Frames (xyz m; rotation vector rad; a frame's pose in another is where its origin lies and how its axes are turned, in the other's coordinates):
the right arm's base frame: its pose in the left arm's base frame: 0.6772 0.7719 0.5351 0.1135 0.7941 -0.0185
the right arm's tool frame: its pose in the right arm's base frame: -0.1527 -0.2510 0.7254 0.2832 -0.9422 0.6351
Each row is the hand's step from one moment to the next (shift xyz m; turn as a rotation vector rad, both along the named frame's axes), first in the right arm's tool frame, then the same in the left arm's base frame.
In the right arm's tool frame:
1: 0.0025 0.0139 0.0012 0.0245 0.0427 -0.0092
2: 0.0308 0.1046 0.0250 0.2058 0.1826 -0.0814
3: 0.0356 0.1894 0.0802 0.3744 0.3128 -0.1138
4: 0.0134 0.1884 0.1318 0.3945 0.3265 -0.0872
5: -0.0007 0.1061 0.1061 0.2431 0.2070 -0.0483
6: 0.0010 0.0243 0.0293 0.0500 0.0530 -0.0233
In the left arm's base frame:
1: -0.0037 0.0108 0.0085 0.0051 0.0454 0.0206
2: -0.0181 0.0755 0.0806 0.1169 0.2481 0.0843
3: -0.0541 0.1109 0.1684 0.2177 0.4171 0.1721
4: -0.0783 0.0743 0.2035 0.2278 0.4186 0.2067
5: -0.0544 0.0213 0.1382 0.1375 0.2593 0.1346
6: -0.0118 0.0024 0.0361 0.0251 0.0689 0.0218

